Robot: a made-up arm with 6 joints.
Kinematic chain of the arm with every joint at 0, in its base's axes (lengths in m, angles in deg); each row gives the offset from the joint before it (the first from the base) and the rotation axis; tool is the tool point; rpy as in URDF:
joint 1: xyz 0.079 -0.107 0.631 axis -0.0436 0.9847 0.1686
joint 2: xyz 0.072 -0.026 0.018 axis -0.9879 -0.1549 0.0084
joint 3: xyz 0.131 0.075 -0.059 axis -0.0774 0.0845 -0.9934
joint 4: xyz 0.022 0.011 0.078 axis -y
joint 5: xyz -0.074 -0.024 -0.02 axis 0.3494 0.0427 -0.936
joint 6: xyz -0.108 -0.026 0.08 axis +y
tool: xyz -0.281 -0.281 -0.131 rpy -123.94 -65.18 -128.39
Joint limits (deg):
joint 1: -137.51..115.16
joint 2: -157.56..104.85
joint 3: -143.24..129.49
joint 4: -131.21..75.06
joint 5: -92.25..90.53
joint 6: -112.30..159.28
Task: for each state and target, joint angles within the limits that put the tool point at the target. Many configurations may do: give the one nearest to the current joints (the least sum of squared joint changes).
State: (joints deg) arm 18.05 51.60 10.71 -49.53 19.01 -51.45
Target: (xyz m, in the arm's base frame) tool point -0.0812 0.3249 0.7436
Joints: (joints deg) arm 16.42 51.76 27.83 -58.33 37.31 -8.66
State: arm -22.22 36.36 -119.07 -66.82 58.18 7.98
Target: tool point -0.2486 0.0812 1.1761
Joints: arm -58.50 34.94 -124.39 -75.37 39.20 24.91
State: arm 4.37 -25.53 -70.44 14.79 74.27 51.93
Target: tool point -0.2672 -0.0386 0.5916
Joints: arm 4.42 -31.59 -37.87 34.20 84.95 34.78
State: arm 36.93 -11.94 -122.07 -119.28 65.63 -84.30
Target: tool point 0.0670 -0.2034 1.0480
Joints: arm 1.71 3.93 -98.99 -115.99 90.53 -52.52
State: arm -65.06 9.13 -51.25 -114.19 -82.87 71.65
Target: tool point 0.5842 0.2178 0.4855
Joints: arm -25.23 15.64 -79.88 -128.12 -92.25 96.18
